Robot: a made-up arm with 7 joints. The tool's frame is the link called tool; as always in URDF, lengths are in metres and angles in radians. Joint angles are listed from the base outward. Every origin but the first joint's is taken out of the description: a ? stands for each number. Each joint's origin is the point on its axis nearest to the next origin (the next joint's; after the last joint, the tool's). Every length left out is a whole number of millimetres.
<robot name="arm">
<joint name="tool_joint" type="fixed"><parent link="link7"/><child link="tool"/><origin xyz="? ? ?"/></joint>
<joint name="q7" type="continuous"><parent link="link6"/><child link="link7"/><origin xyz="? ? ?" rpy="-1.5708 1.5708 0"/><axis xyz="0 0 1"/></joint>
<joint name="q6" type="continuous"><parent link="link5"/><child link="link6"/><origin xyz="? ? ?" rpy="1.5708 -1.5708 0"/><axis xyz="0 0 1"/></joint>
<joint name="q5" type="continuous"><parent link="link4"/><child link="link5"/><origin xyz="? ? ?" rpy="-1.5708 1.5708 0"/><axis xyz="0 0 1"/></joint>
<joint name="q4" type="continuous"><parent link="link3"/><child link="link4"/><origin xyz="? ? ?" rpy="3.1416 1.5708 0"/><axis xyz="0 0 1"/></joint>
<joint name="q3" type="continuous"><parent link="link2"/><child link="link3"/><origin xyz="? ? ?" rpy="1.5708 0 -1.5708"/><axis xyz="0 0 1"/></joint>
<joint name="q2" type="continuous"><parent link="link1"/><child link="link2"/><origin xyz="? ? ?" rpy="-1.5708 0 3.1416"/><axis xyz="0 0 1"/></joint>
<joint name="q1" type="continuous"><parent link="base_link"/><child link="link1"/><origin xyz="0 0 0.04" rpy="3.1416 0 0"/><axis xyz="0 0 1"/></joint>
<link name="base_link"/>
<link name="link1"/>
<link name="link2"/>
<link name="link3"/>
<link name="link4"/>
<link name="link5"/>
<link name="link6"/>
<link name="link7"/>
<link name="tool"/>
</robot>
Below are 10 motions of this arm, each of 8 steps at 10 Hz.
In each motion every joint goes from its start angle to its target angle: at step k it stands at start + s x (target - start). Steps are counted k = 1, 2, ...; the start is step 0. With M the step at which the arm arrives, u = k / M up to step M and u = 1 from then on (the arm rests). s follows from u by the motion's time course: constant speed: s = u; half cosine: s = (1 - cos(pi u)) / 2; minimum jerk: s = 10 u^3 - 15 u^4 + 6 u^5.
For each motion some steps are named. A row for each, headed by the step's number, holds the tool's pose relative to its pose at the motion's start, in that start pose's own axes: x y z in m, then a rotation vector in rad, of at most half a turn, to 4 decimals.
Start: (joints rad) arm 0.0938 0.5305 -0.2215 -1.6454 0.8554 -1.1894 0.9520
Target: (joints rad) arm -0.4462 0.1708 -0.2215 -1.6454 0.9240 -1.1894 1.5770
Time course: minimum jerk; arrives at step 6
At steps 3, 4, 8:
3: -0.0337 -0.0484 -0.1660 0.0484 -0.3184 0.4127
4: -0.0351 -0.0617 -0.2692 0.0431 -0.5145 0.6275
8: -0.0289 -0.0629 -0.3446 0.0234 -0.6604 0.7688

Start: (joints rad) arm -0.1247 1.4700 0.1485 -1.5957 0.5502 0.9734 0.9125
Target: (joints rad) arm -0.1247 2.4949 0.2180 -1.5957 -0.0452 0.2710 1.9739
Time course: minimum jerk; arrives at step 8
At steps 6, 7, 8:
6: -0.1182 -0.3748 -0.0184 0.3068 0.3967 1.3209
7: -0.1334 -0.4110 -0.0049 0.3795 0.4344 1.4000
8: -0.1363 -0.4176 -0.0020 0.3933 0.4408 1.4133

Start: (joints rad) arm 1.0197 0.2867 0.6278 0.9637 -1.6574 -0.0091 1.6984
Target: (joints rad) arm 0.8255 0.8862 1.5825 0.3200 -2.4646 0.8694 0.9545
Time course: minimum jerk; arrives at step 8
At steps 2, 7, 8:
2: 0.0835 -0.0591 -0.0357 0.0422 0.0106 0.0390
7: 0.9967 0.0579 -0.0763 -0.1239 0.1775 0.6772
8: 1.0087 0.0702 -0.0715 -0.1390 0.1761 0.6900

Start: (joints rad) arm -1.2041 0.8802 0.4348 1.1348 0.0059 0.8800 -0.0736
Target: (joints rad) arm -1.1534 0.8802 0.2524 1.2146 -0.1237 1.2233 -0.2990
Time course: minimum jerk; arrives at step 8
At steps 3, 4, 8:
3: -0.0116 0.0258 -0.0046 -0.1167 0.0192 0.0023
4: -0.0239 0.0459 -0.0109 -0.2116 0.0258 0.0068
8: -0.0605 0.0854 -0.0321 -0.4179 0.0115 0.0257

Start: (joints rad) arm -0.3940 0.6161 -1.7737 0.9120 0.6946 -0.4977 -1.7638
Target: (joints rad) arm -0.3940 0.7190 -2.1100 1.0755 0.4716 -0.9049 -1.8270
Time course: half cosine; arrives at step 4
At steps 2, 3, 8:
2: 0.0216 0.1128 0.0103 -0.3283 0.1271 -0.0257
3: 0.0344 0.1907 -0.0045 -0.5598 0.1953 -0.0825
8: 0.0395 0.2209 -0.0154 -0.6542 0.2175 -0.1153

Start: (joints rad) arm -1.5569 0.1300 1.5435 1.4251 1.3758 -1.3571 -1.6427
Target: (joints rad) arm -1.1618 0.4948 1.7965 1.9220 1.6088 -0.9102 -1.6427
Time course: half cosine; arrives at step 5
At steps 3, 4, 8:
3: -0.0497 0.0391 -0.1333 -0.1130 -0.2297 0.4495
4: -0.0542 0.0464 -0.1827 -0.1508 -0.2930 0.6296
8: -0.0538 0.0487 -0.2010 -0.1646 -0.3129 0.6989

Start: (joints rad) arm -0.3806 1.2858 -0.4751 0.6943 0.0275 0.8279 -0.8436
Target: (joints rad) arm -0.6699 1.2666 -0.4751 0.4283 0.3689 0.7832 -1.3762
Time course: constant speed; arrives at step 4
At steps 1, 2, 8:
1: 0.0197 -0.0323 0.0105 -0.0318 -0.0455 -0.2035
2: 0.0416 -0.0616 0.0246 -0.0541 -0.1050 -0.4054
8: 0.0910 -0.1118 0.0645 -0.0592 -0.2613 -0.7994

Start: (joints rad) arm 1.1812 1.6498 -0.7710 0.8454 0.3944 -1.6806 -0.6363
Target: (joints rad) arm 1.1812 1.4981 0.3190 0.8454 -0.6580 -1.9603 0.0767
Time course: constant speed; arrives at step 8
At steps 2, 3, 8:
2: 0.1223 -0.1669 -0.0314 0.2200 0.0548 0.1485
3: 0.1957 -0.2358 -0.0626 0.3286 0.0847 0.2227
8: 0.6114 -0.3737 -0.3348 0.8359 0.2568 0.5543

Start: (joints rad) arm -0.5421 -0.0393 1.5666 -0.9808 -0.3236 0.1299 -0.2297
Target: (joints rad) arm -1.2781 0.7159 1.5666 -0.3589 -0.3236 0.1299 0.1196
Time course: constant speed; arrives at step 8
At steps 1, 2, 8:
1: -0.0298 -0.0395 -0.0041 -0.0767 0.0435 0.0116
2: -0.0631 -0.0766 -0.0010 -0.1521 0.0890 0.0227
8: -0.2956 -0.1941 0.1424 -0.5743 0.4008 0.0721

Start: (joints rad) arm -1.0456 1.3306 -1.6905 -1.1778 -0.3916 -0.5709 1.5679
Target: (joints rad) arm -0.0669 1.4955 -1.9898 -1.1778 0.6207 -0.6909 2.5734
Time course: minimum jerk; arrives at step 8
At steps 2, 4, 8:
2: 0.0107 0.0047 -0.0090 -0.0179 -0.0113 0.1405
4: 0.0550 0.0488 -0.0429 -0.1057 -0.0775 0.6838
8: 0.0843 0.1739 -0.0691 -0.3274 -0.1817 1.3315

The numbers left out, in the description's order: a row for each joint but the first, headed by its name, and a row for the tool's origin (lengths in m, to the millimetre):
tool: -0.06 -0.07 0
q7: -0.08 0.22 0
q6: 0.09 0.28 0
q5: 0.05 0.38 0
q4: 0.24 -0.19 0
q3: 0.12 -0.13 0
q2: 0.17 0.07 0

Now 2 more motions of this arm.
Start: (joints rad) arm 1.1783 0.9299 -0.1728 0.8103 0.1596 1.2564 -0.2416
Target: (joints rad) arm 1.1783 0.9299 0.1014 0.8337 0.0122 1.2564 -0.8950
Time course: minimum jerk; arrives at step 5
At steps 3, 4, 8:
3: -0.0088 0.1045 0.0253 0.1221 0.0466 -0.4792
4: -0.0046 0.1450 0.0407 0.1651 0.0756 -0.6602
8: -0.0030 0.1540 0.0445 0.1743 0.0829 -0.7005

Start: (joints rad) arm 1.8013 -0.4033 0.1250 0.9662 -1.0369 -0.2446 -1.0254
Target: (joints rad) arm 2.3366 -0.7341 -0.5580 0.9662 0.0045 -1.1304 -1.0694
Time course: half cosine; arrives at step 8
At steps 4, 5, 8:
4: -0.0914 -0.4135 0.0570 0.5092 0.0793 -0.3262
5: -0.1890 -0.5459 0.0698 0.6759 0.0677 -0.4017
8: -0.3906 -0.6978 0.0956 0.8912 0.0221 -0.4674

